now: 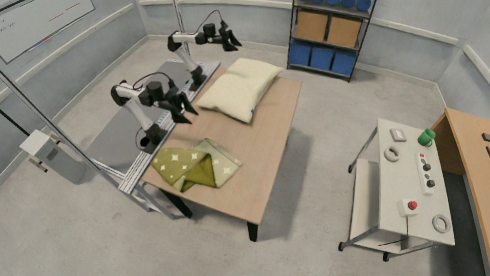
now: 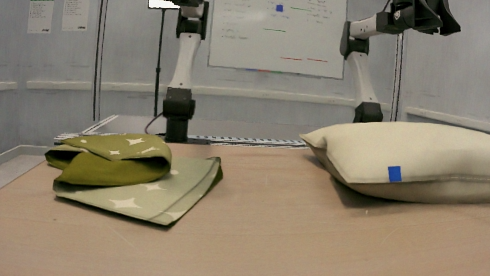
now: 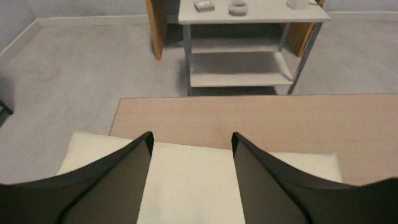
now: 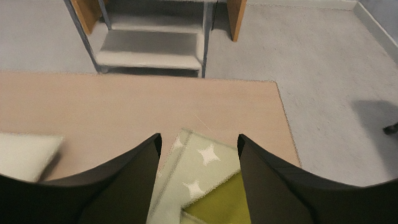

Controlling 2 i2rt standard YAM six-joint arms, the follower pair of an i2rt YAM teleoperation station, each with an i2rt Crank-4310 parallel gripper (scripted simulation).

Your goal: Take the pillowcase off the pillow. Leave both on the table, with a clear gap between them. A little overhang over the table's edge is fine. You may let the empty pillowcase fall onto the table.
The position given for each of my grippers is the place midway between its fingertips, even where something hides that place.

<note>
In view: my left gripper (image 3: 192, 134), my right gripper (image 4: 199, 136) and a cream pillow (image 2: 417, 162).
The cream pillow also shows in image 1 (image 1: 238, 90) and in image 3 (image 3: 180, 176).
</note>
